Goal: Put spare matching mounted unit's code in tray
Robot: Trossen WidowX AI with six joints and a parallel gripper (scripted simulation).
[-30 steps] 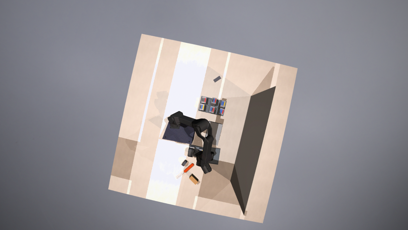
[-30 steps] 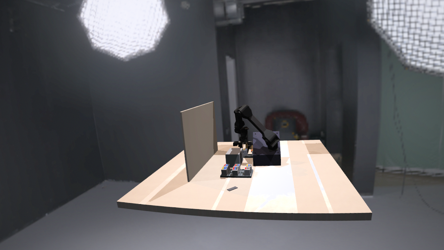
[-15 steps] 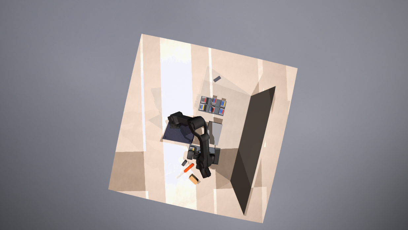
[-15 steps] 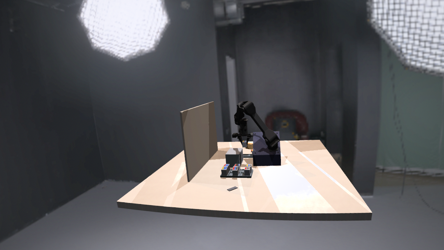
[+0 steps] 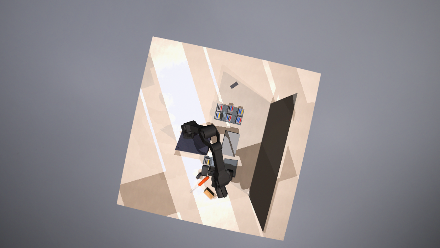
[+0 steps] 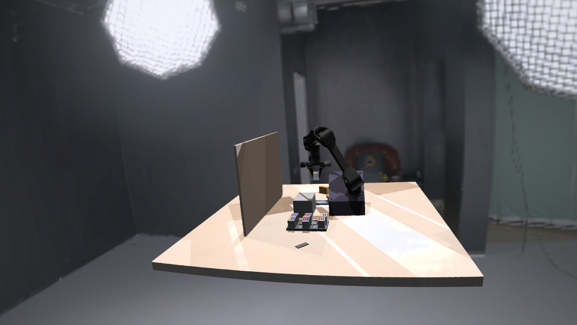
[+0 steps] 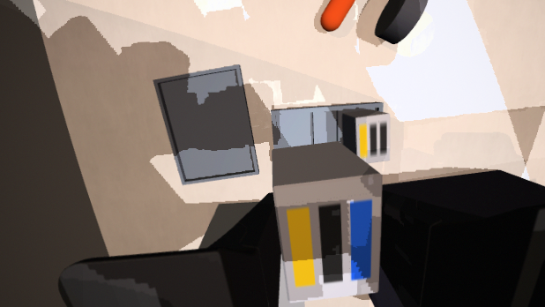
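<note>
Right now my gripper tip is 90 mm short of the flat grey tray, 30 mm to the left of it and 160 mm above it. From my gripper tip the other things lie so: brown block: 50 mm behind, 220 mm to the right, 140 mm below; grey mounted unit: 80 mm ahead, 170 mm to the left, 120 mm below; dark holder: 40 mm behind, 10 mm to the left, 160 mm below.
</note>
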